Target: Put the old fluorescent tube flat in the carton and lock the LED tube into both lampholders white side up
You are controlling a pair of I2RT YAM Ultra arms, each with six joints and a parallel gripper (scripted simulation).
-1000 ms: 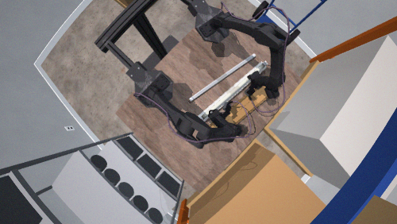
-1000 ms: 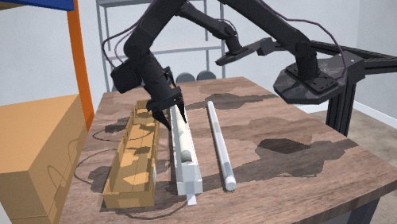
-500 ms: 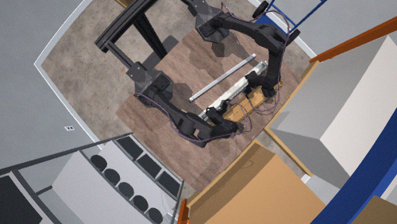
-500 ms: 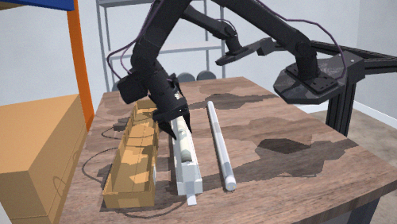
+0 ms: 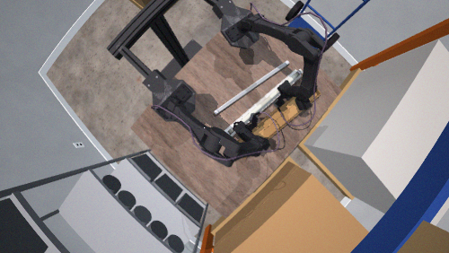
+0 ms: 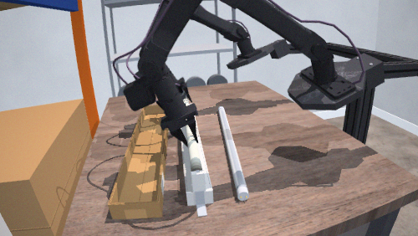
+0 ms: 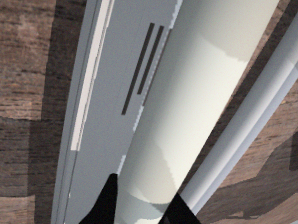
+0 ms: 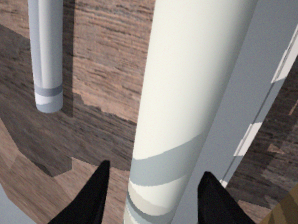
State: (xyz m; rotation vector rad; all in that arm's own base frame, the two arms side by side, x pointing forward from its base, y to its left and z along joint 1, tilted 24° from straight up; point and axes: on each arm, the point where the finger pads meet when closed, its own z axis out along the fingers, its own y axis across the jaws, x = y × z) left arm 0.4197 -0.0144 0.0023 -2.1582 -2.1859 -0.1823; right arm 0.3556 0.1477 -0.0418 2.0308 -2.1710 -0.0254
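Now: the old fluorescent tube 20 mm behind my left hand and 120 mm to the right of it. Round my left hand: LED tube (140 mm behind, 80 mm to the right, 50 mm below); then carton (120 mm ahead, 130 mm to the right, 40 mm below); then grey light fixture (20 mm behind, 120 mm to the right, 10 mm below).
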